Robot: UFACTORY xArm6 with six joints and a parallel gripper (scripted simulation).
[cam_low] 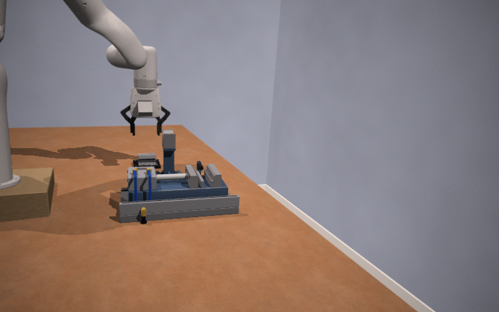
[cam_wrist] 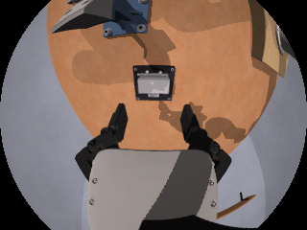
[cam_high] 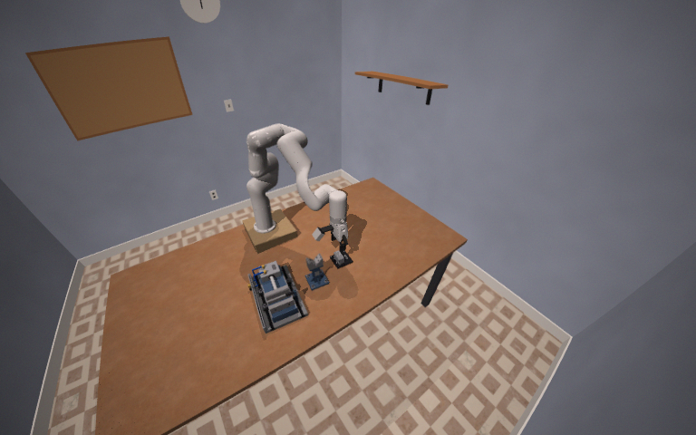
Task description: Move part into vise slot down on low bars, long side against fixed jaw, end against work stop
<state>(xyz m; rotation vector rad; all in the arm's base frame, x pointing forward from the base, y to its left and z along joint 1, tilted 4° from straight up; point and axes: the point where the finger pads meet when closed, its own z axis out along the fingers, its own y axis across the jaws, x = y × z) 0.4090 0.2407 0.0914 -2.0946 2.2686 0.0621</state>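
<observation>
Right now my hand is 1 cm to the left of the part and 10 cm above it. The rest, counted from my hand: black infeed plate 1 cm to the left, 12 cm below; then post 5 cm ahead, 16 cm to the right, 7 cm below; then black work stop 11 cm ahead, 31 cm to the right, 4 cm below.
</observation>
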